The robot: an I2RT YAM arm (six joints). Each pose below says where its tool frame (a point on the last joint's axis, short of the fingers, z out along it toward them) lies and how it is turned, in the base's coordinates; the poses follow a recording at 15 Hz.
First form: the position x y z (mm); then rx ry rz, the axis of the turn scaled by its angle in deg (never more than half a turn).
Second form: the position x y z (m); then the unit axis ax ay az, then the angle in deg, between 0 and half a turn. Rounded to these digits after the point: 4 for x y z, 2 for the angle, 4 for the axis.
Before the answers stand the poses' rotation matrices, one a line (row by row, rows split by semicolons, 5 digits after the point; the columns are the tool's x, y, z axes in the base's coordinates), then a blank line. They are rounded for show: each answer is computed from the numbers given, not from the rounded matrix.
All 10 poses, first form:
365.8 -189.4 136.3 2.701 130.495 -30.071
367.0 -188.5 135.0 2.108 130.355 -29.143
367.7 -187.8 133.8 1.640 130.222 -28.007
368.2 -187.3 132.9 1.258 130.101 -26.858
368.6 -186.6 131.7 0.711 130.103 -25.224
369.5 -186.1 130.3 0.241 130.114 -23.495
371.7 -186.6 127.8 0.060 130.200 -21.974
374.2 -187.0 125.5 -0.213 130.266 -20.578
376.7 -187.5 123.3 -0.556 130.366 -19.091
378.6 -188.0 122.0 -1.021 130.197 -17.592
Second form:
-0.69324 0.19493 0.69384; -0.12837 0.91393 -0.38503; -0.70918 -0.35599 -0.60855
-0.68907 0.18402 0.70094; -0.13199 0.91918 -0.37107; -0.71258 -0.34821 -0.60908
-0.68442 0.17351 0.70814; -0.13296 0.92528 -0.35523; -0.71686 -0.33728 -0.61020
-0.67993 0.16380 0.71474; -0.13264 0.93118 -0.33957; -0.72118 -0.32569 -0.61142
-0.67590 0.14909 0.72176; -0.13144 0.93924 -0.31710; -0.72518 -0.30919 -0.61523
-0.67195 0.13460 0.72826; -0.12860 0.94720 -0.29373; -0.72934 -0.29103 -0.61916
-0.66967 0.12434 0.73218; -0.12284 0.95376 -0.27432; -0.73243 -0.27365 -0.62342
-0.66759 0.11351 0.73583; -0.11883 0.95940 -0.25581; -0.73499 -0.25822 -0.62699
-0.66595 0.10113 0.73911; -0.11504 0.96499 -0.23569; -0.73707 -0.24199 -0.63100
-0.66100 0.08767 0.74524; -0.11325 0.97012 -0.21458; -0.74179 -0.22624 -0.63132

0.3658 -0.1894 0.1363 0.0202 0.9743 -0.2245 133.94
0.3670 -0.1885 0.1350 0.0158 0.9758 -0.2182 133.59
0.3677 -0.1878 0.1338 0.0123 0.9776 -0.2102 133.21
0.3682 -0.1873 0.1329 0.0095 0.9793 -0.2022 132.85
0.3686 -0.1866 0.1317 0.0054 0.9817 -0.1903 132.53
0.3695 -0.1861 0.1303 0.0018 0.9841 -0.1777 132.22
0.3717 -0.1866 0.1278 0.0005 0.9861 -0.1664 132.04
0.3742 -0.1870 0.1255 -0.0016 0.9878 -0.1560 131.88
0.3767 -0.1875 0.1233 -0.0042 0.9894 -0.1449 131.76
0.3786 -0.1880 0.1220 -0.0078 0.9910 -0.1339 131.38

